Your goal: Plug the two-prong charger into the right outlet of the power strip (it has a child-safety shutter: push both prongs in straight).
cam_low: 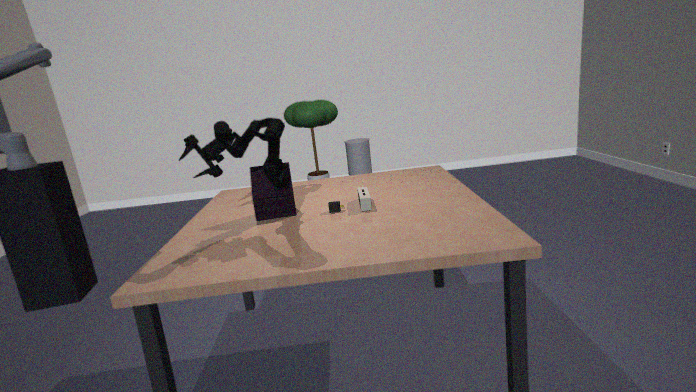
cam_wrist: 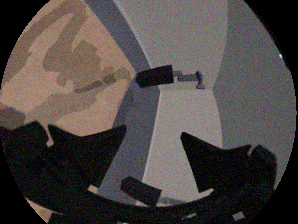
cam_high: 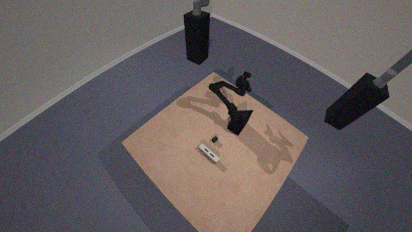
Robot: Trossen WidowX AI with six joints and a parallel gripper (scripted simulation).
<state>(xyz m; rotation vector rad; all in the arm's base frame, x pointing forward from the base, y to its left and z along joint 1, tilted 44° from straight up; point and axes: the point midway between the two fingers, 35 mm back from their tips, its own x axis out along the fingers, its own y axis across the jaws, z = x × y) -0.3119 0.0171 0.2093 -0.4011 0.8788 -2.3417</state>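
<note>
Now: gripper tip 57 cm short of the dark two-prong charger, 7 cm to the right of it and 26 cm above it.
</note>
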